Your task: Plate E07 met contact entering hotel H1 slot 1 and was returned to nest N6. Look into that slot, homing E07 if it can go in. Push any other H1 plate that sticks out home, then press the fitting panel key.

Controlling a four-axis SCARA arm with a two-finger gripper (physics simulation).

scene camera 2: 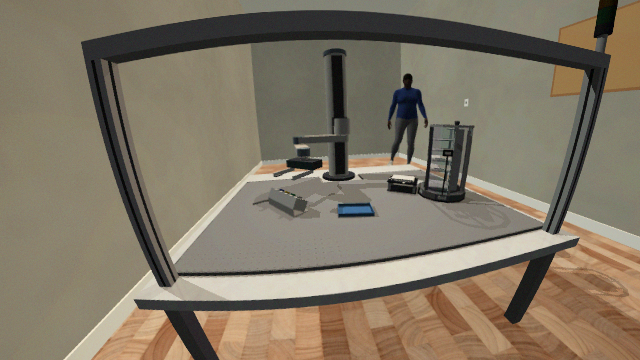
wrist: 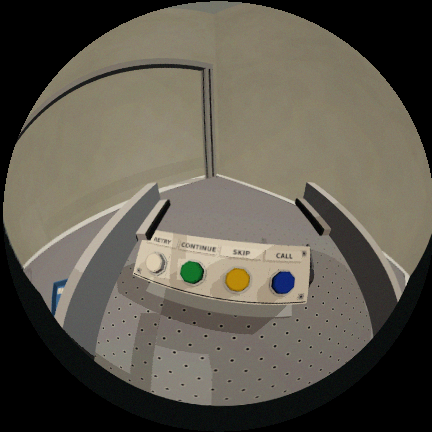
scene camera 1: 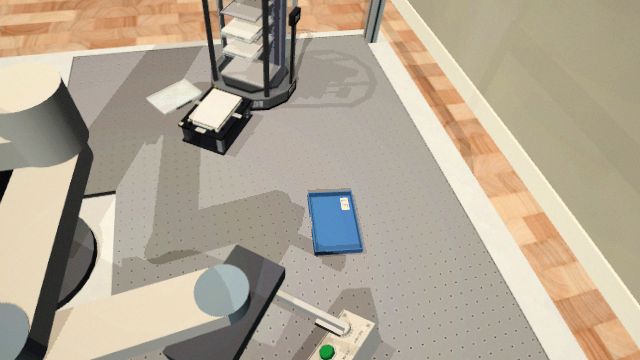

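The key panel has a white RETRY key, a green CONTINUE key, a yellow SKIP key and a blue CALL key. My gripper is open and empty, above the panel; in the wrist view its left fingertip overlaps the RETRY end. A white plate lies on a black nest. The hotel holds pale plates at several levels; slot numbers and plate names are unreadable.
A clear, flat lid-like piece lies behind the nest. A blue tray lies between panel and hotel. A dark frame spans the table's near edge. A person stands behind the table.
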